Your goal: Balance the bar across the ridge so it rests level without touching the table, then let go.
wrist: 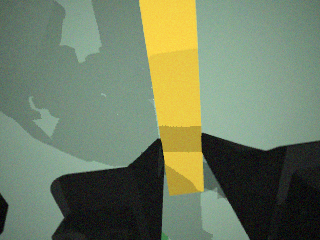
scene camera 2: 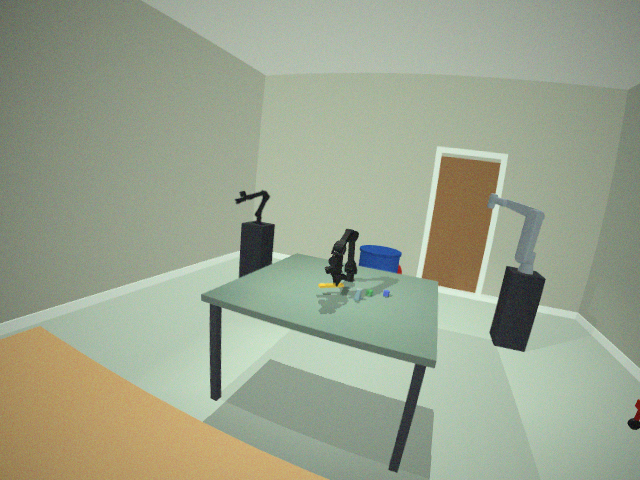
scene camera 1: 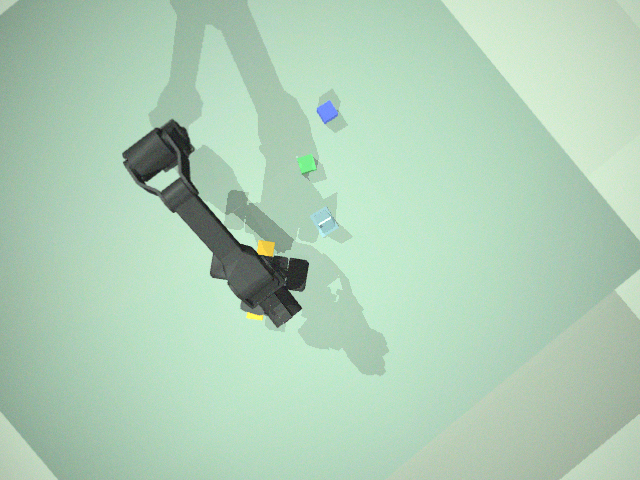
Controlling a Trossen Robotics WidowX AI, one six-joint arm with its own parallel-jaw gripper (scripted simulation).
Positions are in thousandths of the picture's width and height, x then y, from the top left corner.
Labels:
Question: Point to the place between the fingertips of the gripper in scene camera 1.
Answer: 412,553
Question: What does the gripper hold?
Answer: A yellow bar.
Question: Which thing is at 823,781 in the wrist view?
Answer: The gripper.

